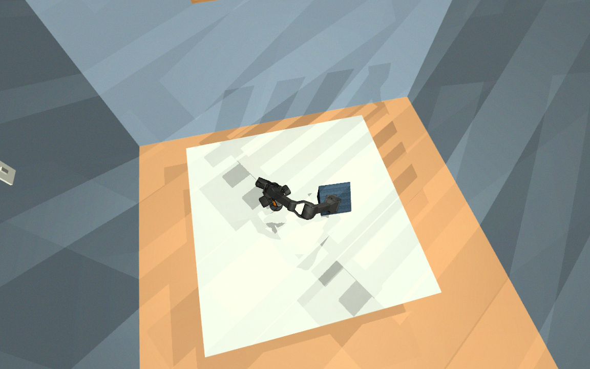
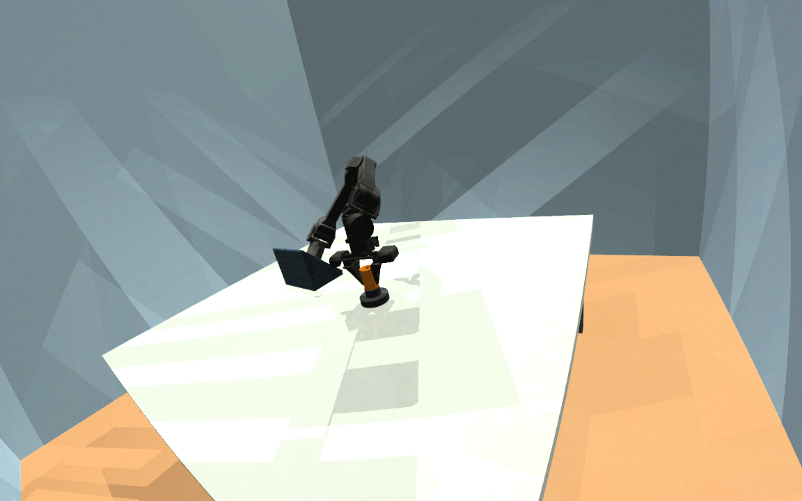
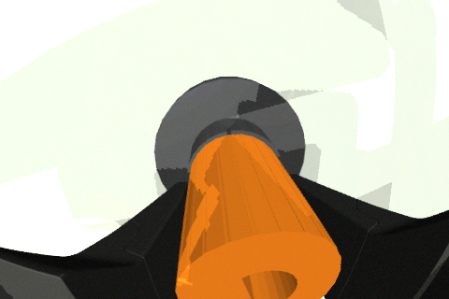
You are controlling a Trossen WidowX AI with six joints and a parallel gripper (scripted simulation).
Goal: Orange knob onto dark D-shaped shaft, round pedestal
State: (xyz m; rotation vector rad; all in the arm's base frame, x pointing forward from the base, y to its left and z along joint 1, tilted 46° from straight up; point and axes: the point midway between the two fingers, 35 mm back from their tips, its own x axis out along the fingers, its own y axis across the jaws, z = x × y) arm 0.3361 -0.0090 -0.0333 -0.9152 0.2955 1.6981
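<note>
Now: the orange knob 2 cm above my gripper tip. Also, from my gripper tip: round pedestal: 2 cm below.
</note>
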